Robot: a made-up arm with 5 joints.
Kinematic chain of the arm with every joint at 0, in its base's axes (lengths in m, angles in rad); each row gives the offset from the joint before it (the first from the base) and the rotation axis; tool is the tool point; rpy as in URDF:
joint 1: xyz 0.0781 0 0.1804 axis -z
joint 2: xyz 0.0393 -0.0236 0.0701 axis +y
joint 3: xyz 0.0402 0 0.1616 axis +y
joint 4: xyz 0.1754 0 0.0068 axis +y
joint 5: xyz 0.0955 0.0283 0 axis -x
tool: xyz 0 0 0 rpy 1.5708 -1.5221 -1.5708
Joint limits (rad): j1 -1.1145..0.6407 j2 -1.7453..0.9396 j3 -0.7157..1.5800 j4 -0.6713..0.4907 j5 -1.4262..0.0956
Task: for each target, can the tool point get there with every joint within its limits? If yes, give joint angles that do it. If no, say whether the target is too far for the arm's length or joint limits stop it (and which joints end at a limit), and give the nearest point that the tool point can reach.
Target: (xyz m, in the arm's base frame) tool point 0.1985 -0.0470 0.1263
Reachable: yes | joints 0.4084 0.3111 1.1448 0.3775 -0.5200
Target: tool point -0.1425 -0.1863 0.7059
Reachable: no: too far | nearest point -0.0811 -0.1344 0.5943 | short by 0.138 m
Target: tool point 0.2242 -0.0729 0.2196
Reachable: yes | joints 0.4914 -0.6877 1.3406 0.3429 -0.7418
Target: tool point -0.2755 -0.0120 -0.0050
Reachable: no: joint limits stop it (at a limit: joint 2, joint 3) | nearest point 0.0480 -0.0010 0.1616 | short by 0.364 m
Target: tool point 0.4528 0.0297 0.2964
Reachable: yes | joints -0.0667 0.3193 0.2381 -0.4744 -1.2036
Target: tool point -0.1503 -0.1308 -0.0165
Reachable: no: joint limits stop it (at a limit: joint 2, joint 3) | nearest point 0.0578 -0.0116 0.1504 | short by 0.292 m
